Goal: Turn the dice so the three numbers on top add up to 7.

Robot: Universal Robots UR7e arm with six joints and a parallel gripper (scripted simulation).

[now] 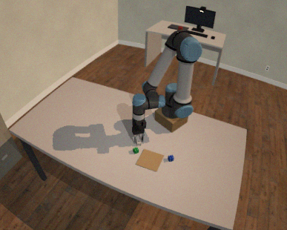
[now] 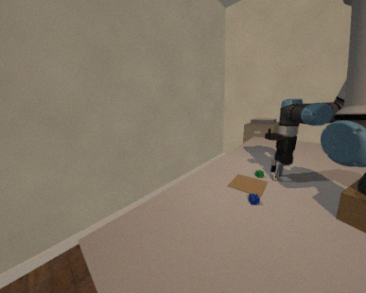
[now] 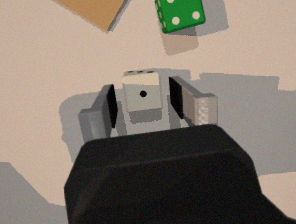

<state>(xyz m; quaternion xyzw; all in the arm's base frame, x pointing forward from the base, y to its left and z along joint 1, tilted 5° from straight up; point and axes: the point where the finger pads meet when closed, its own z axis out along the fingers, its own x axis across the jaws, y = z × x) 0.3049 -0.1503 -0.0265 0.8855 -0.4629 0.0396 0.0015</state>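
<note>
Right now my hand is 30 mm above the white die. From my hand the other things lie so: blue die 240 mm to the left, 60 mm ahead, 30 mm below; green die 70 mm ahead, 30 mm below; tan mat 110 mm to the left, 100 mm ahead, 50 mm below.
</note>
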